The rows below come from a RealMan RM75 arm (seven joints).
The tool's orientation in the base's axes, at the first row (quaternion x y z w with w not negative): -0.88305, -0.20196, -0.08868, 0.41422
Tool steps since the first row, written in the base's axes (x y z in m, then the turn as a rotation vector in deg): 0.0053, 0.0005, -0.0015, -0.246, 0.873, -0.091; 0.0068, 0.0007, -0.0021, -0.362, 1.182, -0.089; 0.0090, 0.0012, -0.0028, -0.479, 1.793, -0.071; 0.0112, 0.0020, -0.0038, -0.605, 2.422, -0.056; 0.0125, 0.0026, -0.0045, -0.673, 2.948, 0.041; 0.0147, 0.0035, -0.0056, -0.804, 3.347, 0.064
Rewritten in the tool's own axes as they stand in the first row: 0.0044, 0.0030, 0.0013, -0.004, -0.545, 0.731; 0.0057, 0.0040, 0.0018, -0.021, -0.774, 0.968; 0.0076, 0.0051, 0.0026, 0.052, -1.188, 1.427; 0.0094, 0.0063, 0.0039, 0.122, -1.615, 1.901; 0.0106, 0.0070, 0.0047, 0.241, -2.014, 2.243; 0.0124, 0.0082, 0.0061, 0.243, -2.316, 2.536
